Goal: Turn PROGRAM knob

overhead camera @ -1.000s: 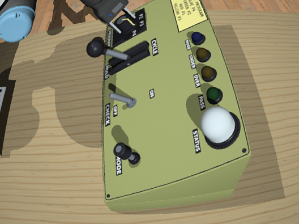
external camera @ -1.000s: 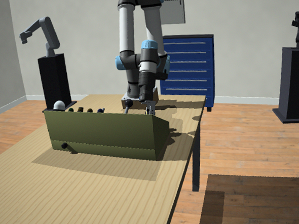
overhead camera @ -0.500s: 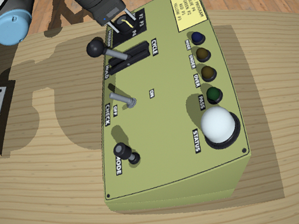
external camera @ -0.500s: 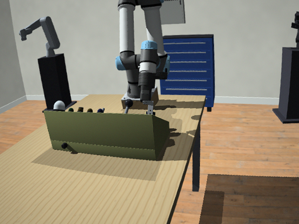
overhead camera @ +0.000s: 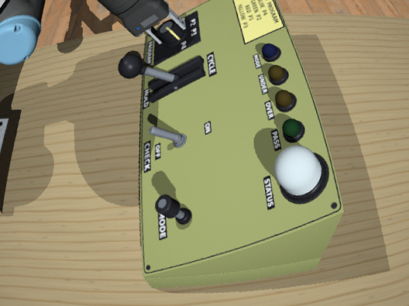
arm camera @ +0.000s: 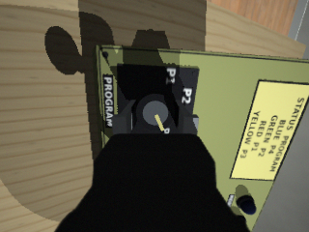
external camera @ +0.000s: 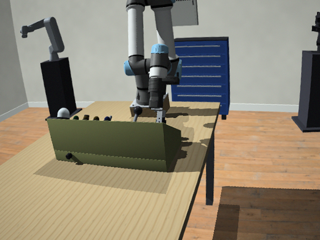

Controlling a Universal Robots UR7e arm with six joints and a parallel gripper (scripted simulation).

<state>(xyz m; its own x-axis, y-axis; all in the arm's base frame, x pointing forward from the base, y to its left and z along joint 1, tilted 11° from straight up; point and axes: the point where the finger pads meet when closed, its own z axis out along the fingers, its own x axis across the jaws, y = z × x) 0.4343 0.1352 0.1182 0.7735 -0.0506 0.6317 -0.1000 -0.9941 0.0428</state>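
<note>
The program knob lies 1 cm to the right of my hand, 1 cm below it and 1 cm ahead of it. Also, from my hand: olive console (19 cm to the right, 3 cm below, 1 cm ahead); check toggle (24 cm to the right, 4 cm behind, 1 cm below); black ball lever (12 cm to the right, 4 cm behind).
</note>
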